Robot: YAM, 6 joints.
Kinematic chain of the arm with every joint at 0, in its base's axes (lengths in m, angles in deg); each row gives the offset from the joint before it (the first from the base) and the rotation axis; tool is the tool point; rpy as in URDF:
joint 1: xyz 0 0 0.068 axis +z
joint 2: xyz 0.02 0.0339 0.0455 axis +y
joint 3: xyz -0.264 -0.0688 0 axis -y
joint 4: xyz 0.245 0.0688 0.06 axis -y
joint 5: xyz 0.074 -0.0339 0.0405 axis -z
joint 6: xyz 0.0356 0 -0.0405 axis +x
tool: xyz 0 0 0 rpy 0 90 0
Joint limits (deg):
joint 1: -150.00..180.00
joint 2: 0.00..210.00
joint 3: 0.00..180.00
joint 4: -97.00..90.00
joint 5: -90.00..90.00
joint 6: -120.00..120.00
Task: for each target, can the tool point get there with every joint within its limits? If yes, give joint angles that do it. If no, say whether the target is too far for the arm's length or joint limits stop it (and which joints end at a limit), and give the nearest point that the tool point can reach.
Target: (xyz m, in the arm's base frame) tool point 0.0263 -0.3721 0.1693
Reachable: yes | joints -89.06 112.33 78.58 -47.81 -34.55 -95.65
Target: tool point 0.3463 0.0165 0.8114
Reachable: no: too far | nearest point 0.2850 0.0136 0.6803 | short by 0.145 m
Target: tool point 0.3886 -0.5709 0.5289
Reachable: no: too far | nearest point 0.3106 -0.4563 0.4431 | short by 0.163 m
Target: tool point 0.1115 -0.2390 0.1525
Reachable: yes | joints -59.64 105.59 61.60 -73.70 43.71 -79.27
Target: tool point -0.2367 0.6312 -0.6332
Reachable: no: too far | nearest point -0.1596 0.4256 -0.3160 | short by 0.386 m
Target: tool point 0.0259 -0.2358 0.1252
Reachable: yes | joints -91.52 87.48 21.52 29.73 -64.58 -26.90
